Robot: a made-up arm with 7 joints.
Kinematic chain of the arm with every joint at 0, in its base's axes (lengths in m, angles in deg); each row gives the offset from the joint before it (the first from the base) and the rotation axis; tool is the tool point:
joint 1: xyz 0 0 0.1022 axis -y
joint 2: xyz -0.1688 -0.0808 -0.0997 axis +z
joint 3: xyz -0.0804 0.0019 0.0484 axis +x
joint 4: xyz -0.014 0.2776 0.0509 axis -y
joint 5: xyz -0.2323 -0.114 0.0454 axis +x
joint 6: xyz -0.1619 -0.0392 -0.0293 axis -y
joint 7: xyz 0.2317 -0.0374 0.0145 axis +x
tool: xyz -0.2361 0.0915 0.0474
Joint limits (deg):
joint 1: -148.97..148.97
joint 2: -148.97..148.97
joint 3: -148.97..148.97
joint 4: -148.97..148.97
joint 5: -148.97..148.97
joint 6: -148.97..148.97
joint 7: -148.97..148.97
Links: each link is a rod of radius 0.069 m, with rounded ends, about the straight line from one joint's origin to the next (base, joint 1, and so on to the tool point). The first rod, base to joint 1, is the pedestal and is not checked.
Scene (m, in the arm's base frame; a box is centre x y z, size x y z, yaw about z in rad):
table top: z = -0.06
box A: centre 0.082 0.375 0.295 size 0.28 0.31 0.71 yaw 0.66
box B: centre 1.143 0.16 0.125 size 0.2 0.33 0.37 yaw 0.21
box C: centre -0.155 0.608 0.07 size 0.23 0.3 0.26 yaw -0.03
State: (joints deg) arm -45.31 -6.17 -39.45 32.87 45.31 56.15 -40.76
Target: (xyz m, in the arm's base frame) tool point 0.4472 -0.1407 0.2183
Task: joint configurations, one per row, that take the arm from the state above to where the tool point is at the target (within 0.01 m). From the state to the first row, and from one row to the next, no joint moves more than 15 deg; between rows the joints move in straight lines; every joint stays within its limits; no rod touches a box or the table.
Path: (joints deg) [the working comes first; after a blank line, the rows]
Joints at the target: -98.30 11.84 32.70 -93.98 58.60 61.76 -42.01
Straight joint move there: touches box A.

1: -45.23 -1.95 -25.50 25.93 42.96 57.76 -36.16
2: -45.16 2.28 -11.55 18.99 40.61 59.36 -31.56
3: -45.08 6.50 2.40 12.05 38.26 60.97 -26.96
4: -45.00 10.72 16.34 5.11 35.91 62.58 -22.36
5: -44.92 14.94 30.29 -1.83 33.56 64.19 -17.76
6: -56.76 12.24 40.55 -8.25 32.42 64.54 -12.06
7: -68.59 9.53 50.80 -14.66 31.28 64.88 -6.36
8: -80.42 6.83 61.05 -21.08 30.14 65.23 -0.65
9: -92.26 4.12 71.31 -27.49 29.00 65.58 5.05
10: -93.47 5.66 63.59 -40.79 34.92 64.82 -4.36
11: -94.67 7.21 55.86 -54.09 40.84 64.05 -13.78
12: -95.88 8.75 48.14 -67.39 46.76 63.29 -23.19
13: -97.09 10.29 40.42 -80.68 52.68 62.53 -32.60
14: -98.30 11.84 32.70 -93.98 58.60 61.76 -42.01

